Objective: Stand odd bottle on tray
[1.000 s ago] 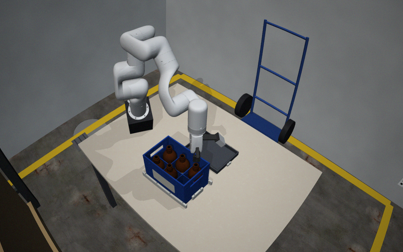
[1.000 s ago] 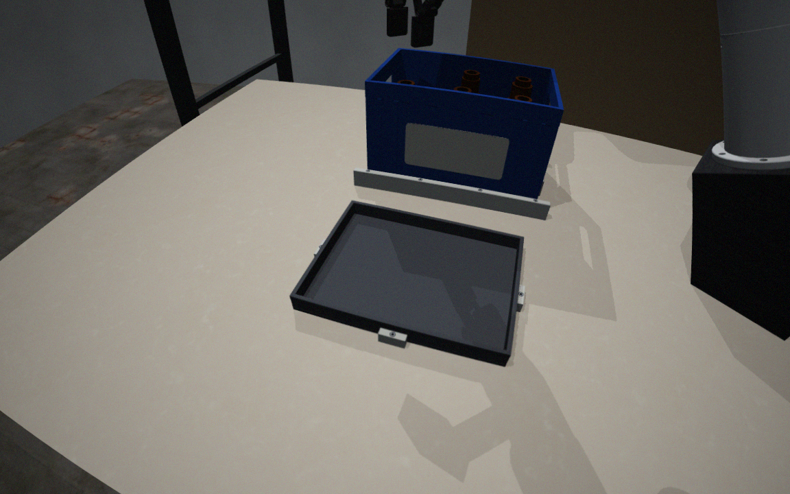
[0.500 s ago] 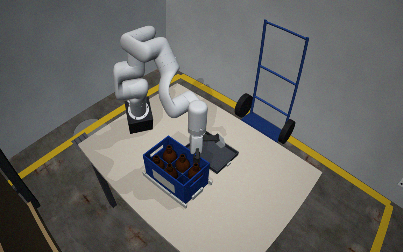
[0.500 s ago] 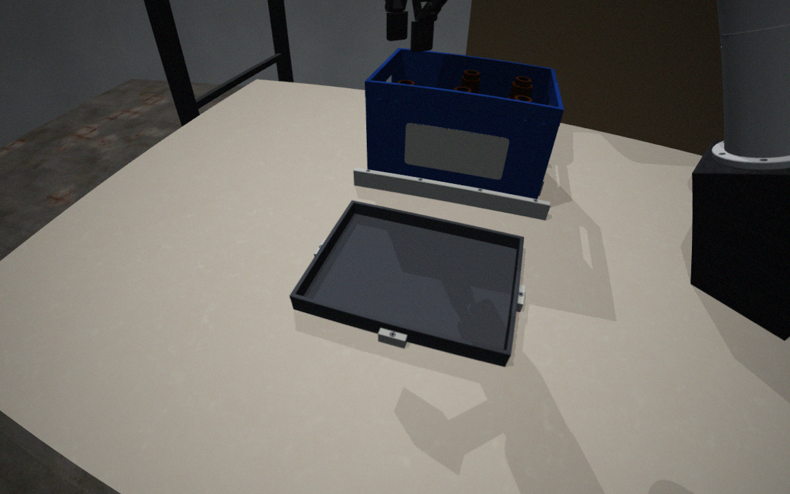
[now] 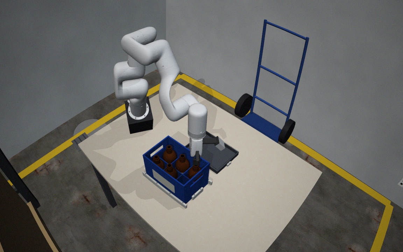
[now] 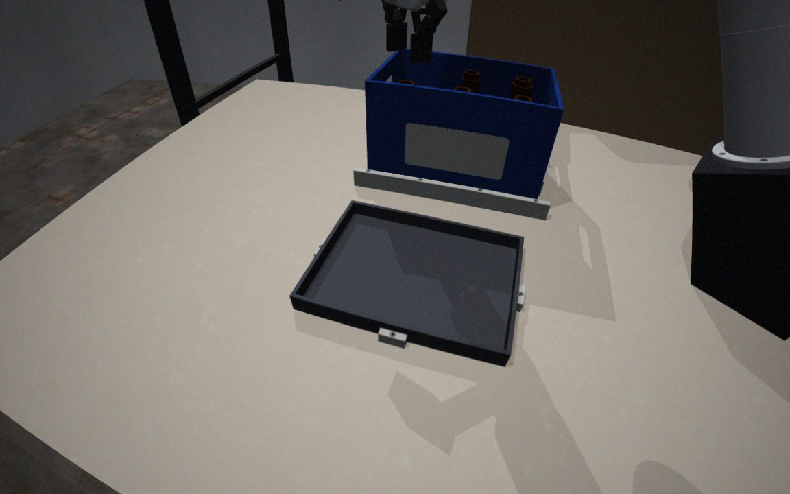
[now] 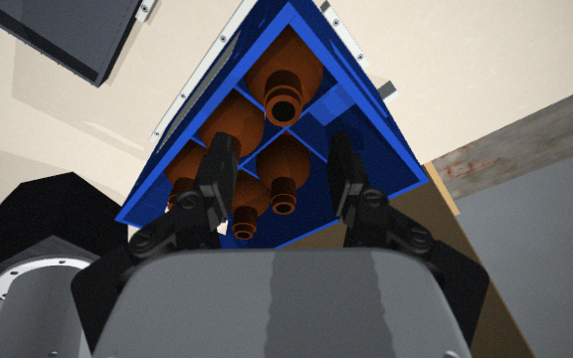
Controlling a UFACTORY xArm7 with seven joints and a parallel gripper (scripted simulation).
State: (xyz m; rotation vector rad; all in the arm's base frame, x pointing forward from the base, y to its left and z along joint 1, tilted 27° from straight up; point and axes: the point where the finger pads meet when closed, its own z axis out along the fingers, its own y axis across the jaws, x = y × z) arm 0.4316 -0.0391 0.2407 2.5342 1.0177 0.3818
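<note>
Now: the crate 140 mm below my hand, 90 mm behind it and 40 mm to the right of it. The rest, counted from my hand: dark grey tray 230 mm to the left, 210 mm below, 60 mm behind; then glass bottle 180 mm behind, 130 mm below, 80 mm to the right.
</note>
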